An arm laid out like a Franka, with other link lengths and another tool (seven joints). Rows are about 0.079 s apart.
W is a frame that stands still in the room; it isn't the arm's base.
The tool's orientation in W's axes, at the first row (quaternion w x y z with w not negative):
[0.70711 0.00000 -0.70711 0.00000]
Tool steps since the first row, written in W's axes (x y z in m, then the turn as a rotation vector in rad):
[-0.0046 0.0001 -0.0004 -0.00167 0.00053 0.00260]
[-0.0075 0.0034 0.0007 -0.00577 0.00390 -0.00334]
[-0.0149 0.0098 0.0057 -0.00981 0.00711 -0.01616]
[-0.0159 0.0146 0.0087 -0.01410 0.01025 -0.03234]
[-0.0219 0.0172 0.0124 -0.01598 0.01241 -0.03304]
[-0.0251 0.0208 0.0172 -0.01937 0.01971 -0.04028]
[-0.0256 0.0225 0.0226 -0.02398 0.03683 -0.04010]
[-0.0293 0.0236 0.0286 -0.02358 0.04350 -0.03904]
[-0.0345 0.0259 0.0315 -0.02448 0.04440 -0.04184]
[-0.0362 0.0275 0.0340 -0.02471 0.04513 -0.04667]
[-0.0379 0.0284 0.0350 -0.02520 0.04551 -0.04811]
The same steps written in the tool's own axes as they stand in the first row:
[-0.0004 0.0001 0.0046 0.00260 0.00053 0.00167]
[0.0007 0.0034 0.0075 -0.00334 0.00390 0.00577]
[0.0057 0.0098 0.0149 -0.01616 0.00711 0.00981]
[0.0087 0.0146 0.0159 -0.03234 0.01025 0.01410]
[0.0124 0.0172 0.0219 -0.03304 0.01241 0.01598]
[0.0172 0.0208 0.0251 -0.04028 0.01971 0.01937]
[0.0226 0.0225 0.0256 -0.04010 0.03683 0.02398]
[0.0286 0.0236 0.0293 -0.03904 0.04350 0.02358]
[0.0315 0.0259 0.0345 -0.04184 0.04440 0.02448]
[0.0340 0.0275 0.0362 -0.04667 0.04513 0.02471]
[0.0350 0.0284 0.0379 -0.04811 0.04551 0.02520]

